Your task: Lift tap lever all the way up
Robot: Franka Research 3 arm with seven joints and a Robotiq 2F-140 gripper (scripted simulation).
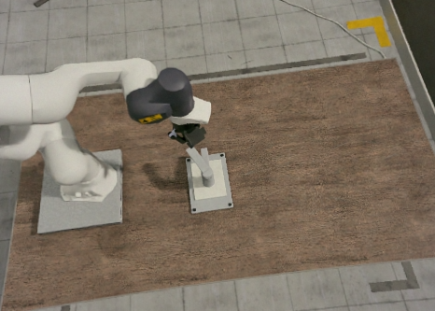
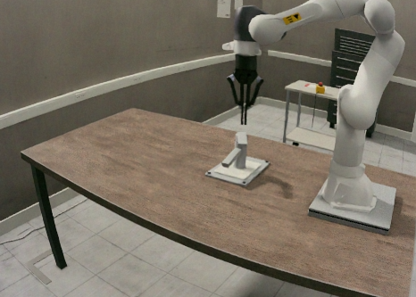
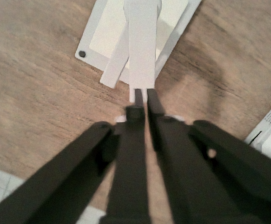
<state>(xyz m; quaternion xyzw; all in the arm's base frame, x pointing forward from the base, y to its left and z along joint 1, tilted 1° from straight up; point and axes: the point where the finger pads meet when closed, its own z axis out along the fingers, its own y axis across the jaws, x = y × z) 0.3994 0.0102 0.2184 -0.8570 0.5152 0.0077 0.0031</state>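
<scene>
The lever is 2 cm ahead of my hand, 3 cm to the right of it and 10 cm below it. Also, from my hand: white tap (3 cm ahead, 6 cm to the right, 14 cm below).
</scene>
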